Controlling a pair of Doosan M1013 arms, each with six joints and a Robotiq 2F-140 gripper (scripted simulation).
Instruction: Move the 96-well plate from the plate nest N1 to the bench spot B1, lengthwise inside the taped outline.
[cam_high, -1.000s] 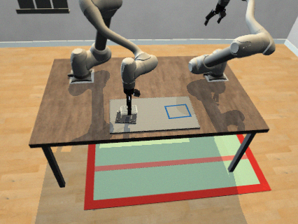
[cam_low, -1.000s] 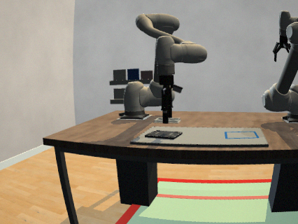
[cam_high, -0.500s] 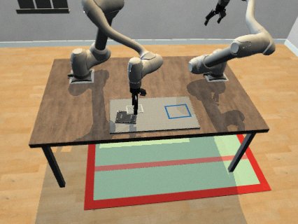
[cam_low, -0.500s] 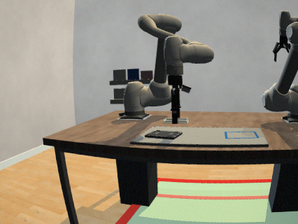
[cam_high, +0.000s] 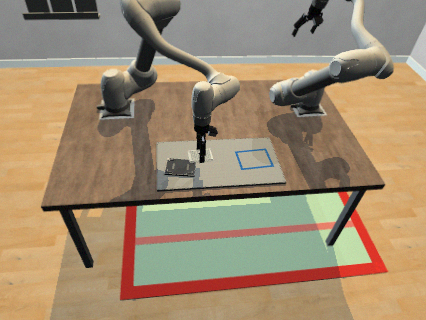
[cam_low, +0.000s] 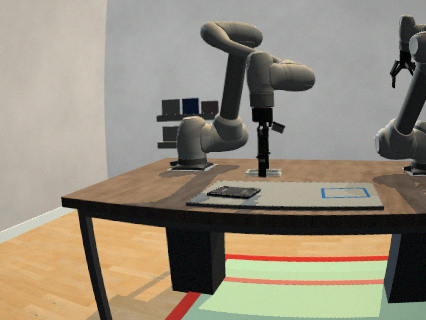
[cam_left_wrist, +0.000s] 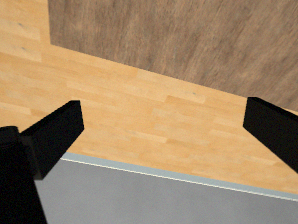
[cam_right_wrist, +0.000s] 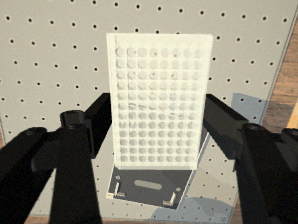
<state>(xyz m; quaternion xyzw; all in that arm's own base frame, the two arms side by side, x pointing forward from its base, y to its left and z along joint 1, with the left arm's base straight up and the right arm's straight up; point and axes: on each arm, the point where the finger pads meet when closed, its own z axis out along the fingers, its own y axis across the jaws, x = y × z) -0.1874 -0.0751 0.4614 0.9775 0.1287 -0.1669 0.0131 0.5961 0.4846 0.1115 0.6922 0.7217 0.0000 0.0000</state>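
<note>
My right hand is 11 cm to the left of the dark plate nest, 9 cm above it and 1 cm short of it. Round my right hand: white 96-well plate (2 cm below).
</note>
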